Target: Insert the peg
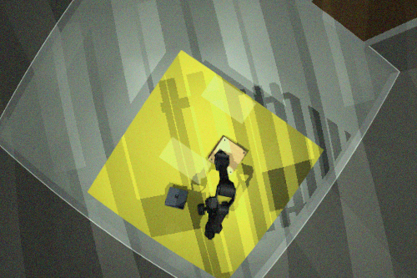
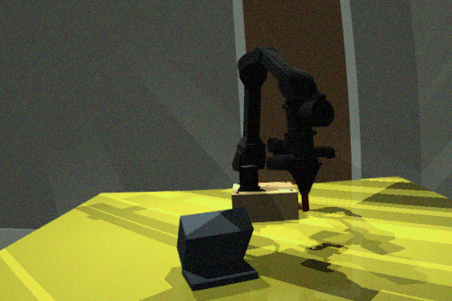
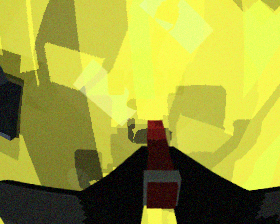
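Now: gripper tip 17 cm short of the grey sloped panel, 19 cm to the left of it and 5 cm above it. Also, from my gripper tip: square-sided peg (2 cm above).
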